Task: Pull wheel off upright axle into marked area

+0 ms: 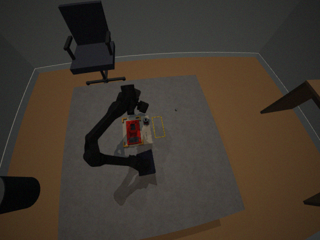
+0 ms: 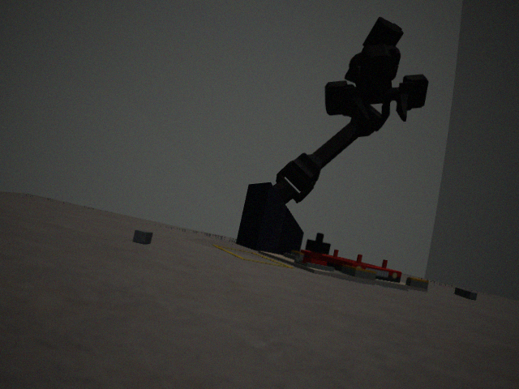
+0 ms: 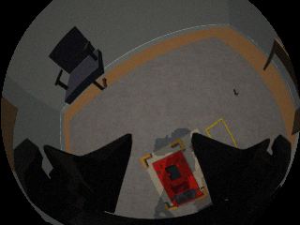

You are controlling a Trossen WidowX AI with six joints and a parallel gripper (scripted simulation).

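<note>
My gripper tip is 230 mm above the wheel, 60 mm to the left of it and 40 mm past it.
</note>
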